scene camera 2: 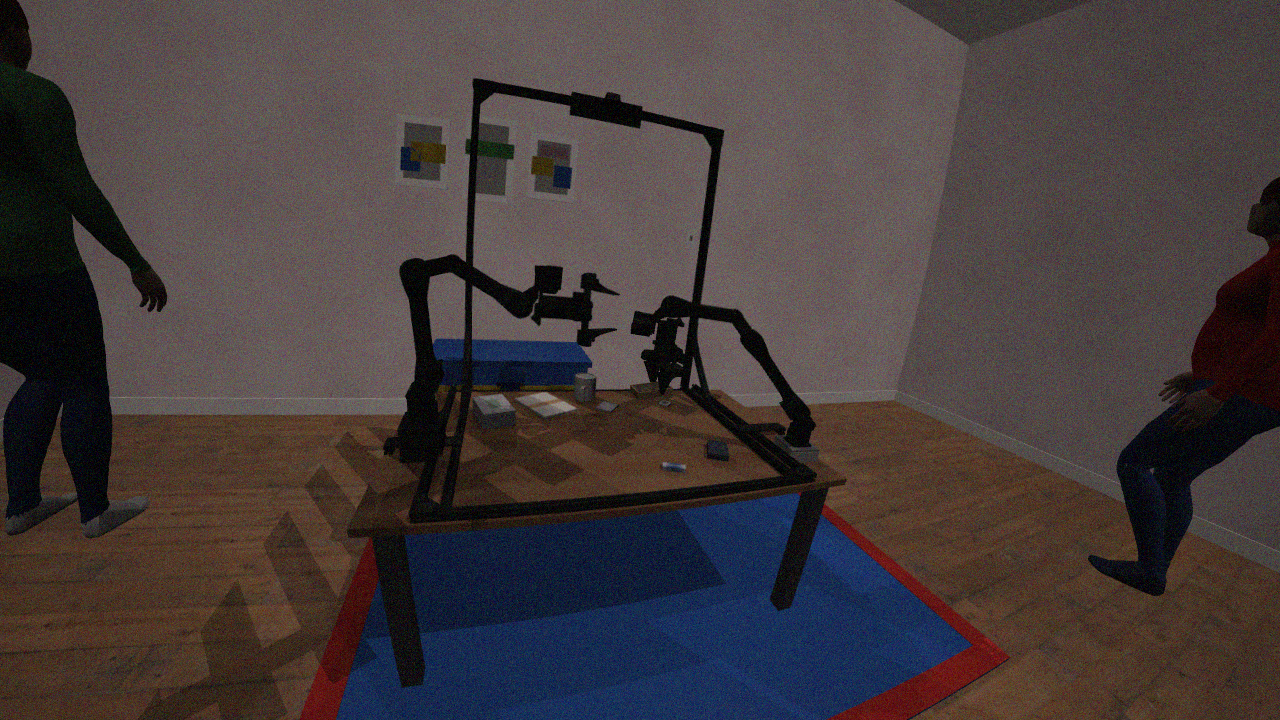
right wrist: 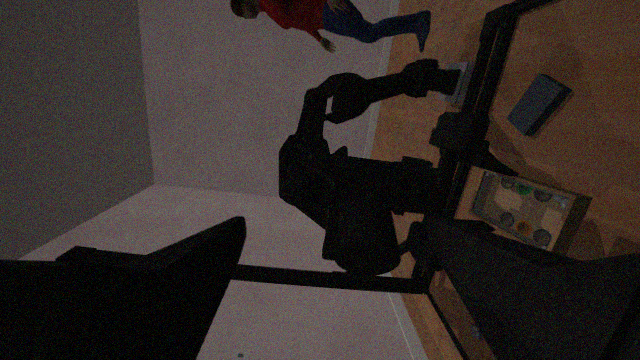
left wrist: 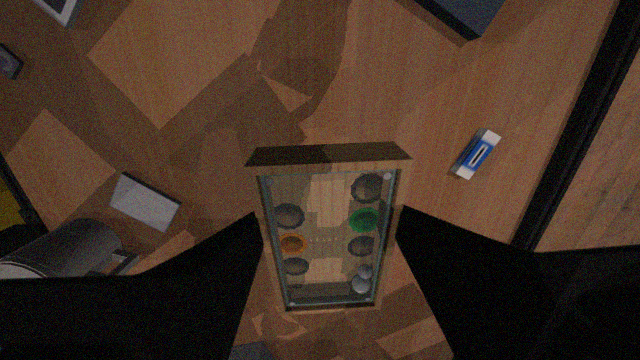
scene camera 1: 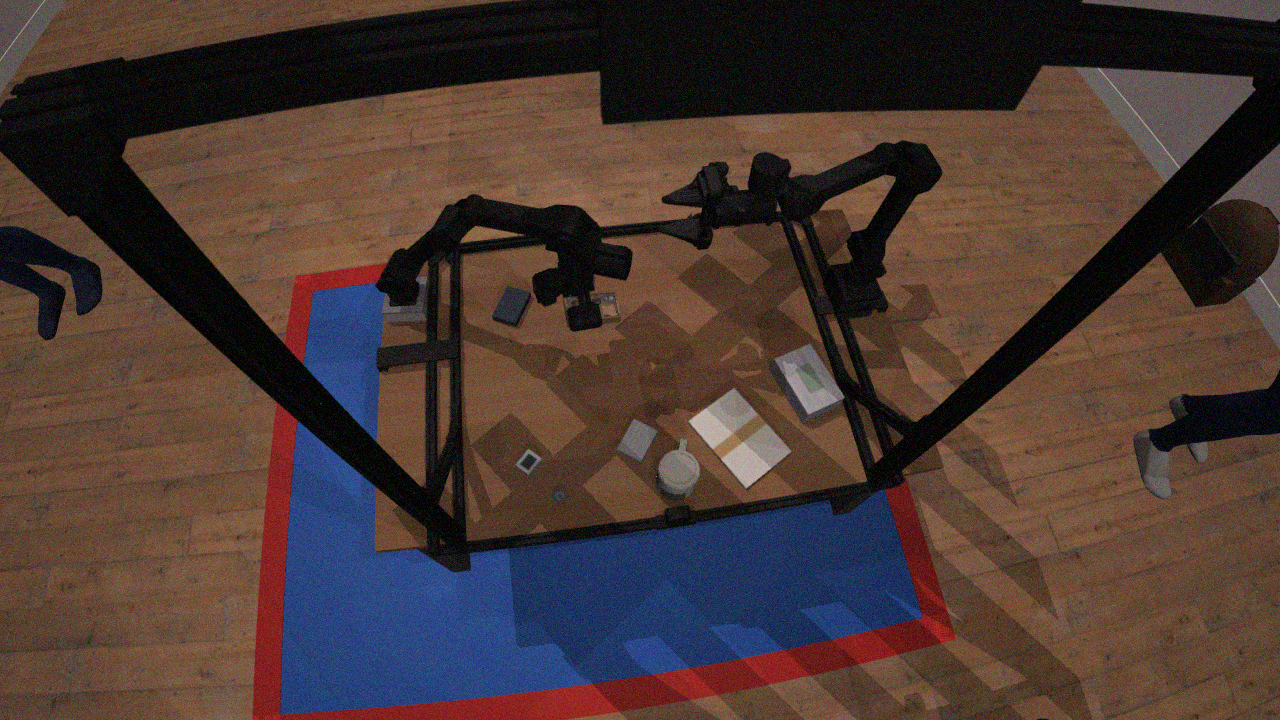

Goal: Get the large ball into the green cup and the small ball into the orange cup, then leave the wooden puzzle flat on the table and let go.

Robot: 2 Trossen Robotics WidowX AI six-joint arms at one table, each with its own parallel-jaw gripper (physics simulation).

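Pixels of known places: left gripper, fingertip midpoint: (scene camera 2: 657, 389) (right wrist: 505, 200) (left wrist: 327, 213); right gripper, fingertip midpoint: (scene camera 2: 618, 312) (right wrist: 336, 224) (scene camera 1: 660, 215); left arm's base, link origin: (scene camera 2: 797, 442) (right wrist: 450, 82) (scene camera 1: 404, 294); right arm's base, link origin: (scene camera 2: 422, 419) (scene camera 1: 857, 279).
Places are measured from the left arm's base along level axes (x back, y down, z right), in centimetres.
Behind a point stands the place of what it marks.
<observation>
My left gripper (scene camera 1: 584, 313) @[y -11.3, x -42.8, z 14.0 cm] (scene camera 2: 664, 380) @[y -11.3, x -42.8, z 14.0 cm] (left wrist: 327, 213) @[y -11.3, x -42.8, z 14.0 cm] is shut on the sides of the wooden puzzle (scene camera 1: 611, 307) @[y -11.7, x -48.8, z 13.8 cm] (scene camera 2: 642, 390) @[y -11.8, x -47.9, z 12.0 cm] (left wrist: 330, 156) @[y -12.4, x -39.4, z 14.4 cm] (right wrist: 467, 195), held above the table and tilted. Under its clear cover, the large ball (left wrist: 360, 284) @[y -11.1, x -48.3, z 11.1 cm] and small ball (left wrist: 365, 271) @[y -10.9, x -47.3, z 10.9 cm] lie close together in the lower right corner in the left wrist view. The green cup (left wrist: 364, 220) @[y -12.4, x -42.4, z 12.3 cm] (right wrist: 524, 189) @[y -12.1, x -45.1, z 11.3 cm] and orange cup (left wrist: 293, 243) @[y -12.3, x -44.2, z 15.6 cm] (right wrist: 523, 227) @[y -11.9, x -47.0, z 15.0 cm] look empty. My right gripper (scene camera 1: 664, 213) @[y -34.5, x -57.8, z 9.4 cm] (scene camera 2: 614, 311) @[y -34.5, x -57.8, z 9.4 cm] is open and empty, in the air apart from the puzzle.
A white and blue block (scene camera 2: 674, 466) @[y 2.8, x -41.9, z -6.3 cm] (left wrist: 476, 154) @[y 2.9, x -41.6, z -5.5 cm] and a dark blue box (scene camera 1: 511, 305) @[y 2.3, x -25.5, z 2.9 cm] (scene camera 2: 716, 449) @[y 2.3, x -26.5, z 1.4 cm] (right wrist: 539, 104) @[y 2.3, x -27.1, z 2.3 cm] lie near the puzzle. A grey mug (scene camera 1: 678, 471) @[y -4.3, x -60.4, z 46.9 cm] (scene camera 2: 584, 386) @[y -1.9, x -61.3, z 42.1 cm], an open notebook (scene camera 1: 729, 425) @[y 3.2, x -73.0, z 34.9 cm] and a grey box (scene camera 1: 808, 385) @[y -0.8, x -90.8, z 28.2 cm] stand farther off. Black rails (scene camera 1: 572, 539) @[y 5.3, x -39.1, z 57.1 cm] border the table.
</observation>
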